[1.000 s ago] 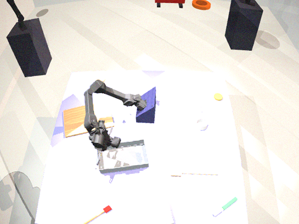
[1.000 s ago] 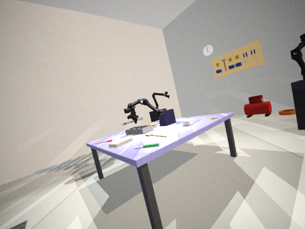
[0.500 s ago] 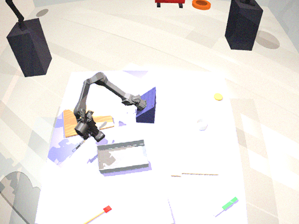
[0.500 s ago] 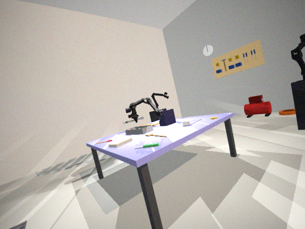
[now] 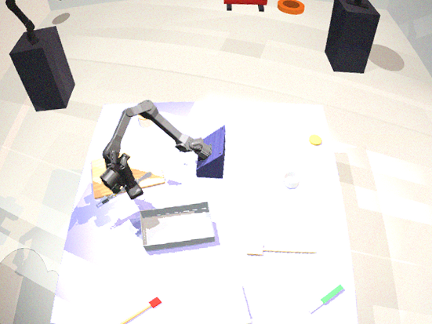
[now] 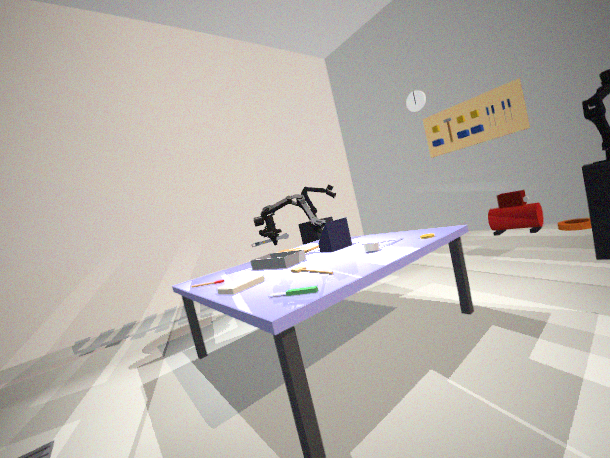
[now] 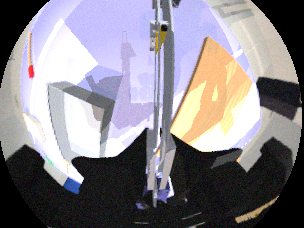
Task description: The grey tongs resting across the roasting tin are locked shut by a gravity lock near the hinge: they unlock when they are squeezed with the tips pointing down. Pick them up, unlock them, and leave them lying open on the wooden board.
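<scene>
The wooden board lies 170 mm behind my gripper tip, 70 mm to the right of it and 90 mm below it. Round my gripper tip: red-headed spatula 520 mm ahead, 70 mm to the left, 90 mm below; then grey roasting tin 140 mm ahead, 190 mm to the left, 70 mm below; then pale flat block 510 mm ahead, 410 mm to the left, 90 mm below.
</scene>
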